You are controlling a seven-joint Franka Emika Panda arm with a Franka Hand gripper.
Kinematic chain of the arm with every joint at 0, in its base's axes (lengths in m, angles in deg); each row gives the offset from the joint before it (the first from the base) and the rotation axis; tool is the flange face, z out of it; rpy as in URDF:
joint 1: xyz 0 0 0.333 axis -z
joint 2: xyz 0 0 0 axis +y
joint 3: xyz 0 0 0.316 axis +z
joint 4: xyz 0.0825 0 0 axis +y
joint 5: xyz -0.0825 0 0.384 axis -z
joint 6: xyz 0 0 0 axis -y
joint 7: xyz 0.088 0 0 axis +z
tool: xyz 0 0 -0.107 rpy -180 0 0
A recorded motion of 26 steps. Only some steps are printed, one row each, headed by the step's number.
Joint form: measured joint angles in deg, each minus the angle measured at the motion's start. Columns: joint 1, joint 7, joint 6, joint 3, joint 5, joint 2, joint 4.
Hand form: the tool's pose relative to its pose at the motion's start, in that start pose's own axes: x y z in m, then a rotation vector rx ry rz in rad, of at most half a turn. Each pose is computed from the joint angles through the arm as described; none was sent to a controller.
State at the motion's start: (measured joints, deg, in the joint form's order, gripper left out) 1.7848 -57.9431 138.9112 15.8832 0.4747 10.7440 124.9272
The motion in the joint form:
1: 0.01 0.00 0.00 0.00 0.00 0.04 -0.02
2: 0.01 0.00 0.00 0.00 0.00 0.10 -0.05
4: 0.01 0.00 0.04 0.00 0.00 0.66 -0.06
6: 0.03 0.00 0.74 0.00 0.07 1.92 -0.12
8: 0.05 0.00 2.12 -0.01 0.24 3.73 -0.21
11: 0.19 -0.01 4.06 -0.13 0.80 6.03 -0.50
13: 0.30 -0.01 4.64 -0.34 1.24 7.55 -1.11
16: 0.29 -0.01 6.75 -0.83 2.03 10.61 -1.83
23: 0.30 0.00 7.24 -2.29 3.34 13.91 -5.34
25: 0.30 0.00 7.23 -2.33 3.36 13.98 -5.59
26: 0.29 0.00 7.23 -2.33 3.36 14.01 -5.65
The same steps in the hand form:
1: 0.0001 0.0000 0.0002 -0.0002 -0.0003 0.0002
2: 0.0002 -0.0001 0.0006 -0.0004 -0.0008 0.0003
4: 0.0002 0.0003 0.0057 -0.0062 -0.0076 0.0009
6: 0.0008 0.0004 0.0161 -0.0101 -0.0161 0.0017
8: 0.0018 0.0001 0.0304 -0.0106 -0.0242 0.0021
11: 0.0054 0.0001 0.0472 -0.0079 -0.0274 0.0020
13: 0.0095 0.0001 0.0568 -0.0112 -0.0309 0.0033
16: 0.0151 0.0008 0.0784 -0.0113 -0.0347 0.0041
23: 0.0377 -0.0039 0.0883 -0.0060 -0.0186 0.0144
25: 0.0390 -0.0048 0.0874 -0.0037 -0.0166 0.0150
26: 0.0391 -0.0051 0.0873 -0.0032 -0.0164 0.0149

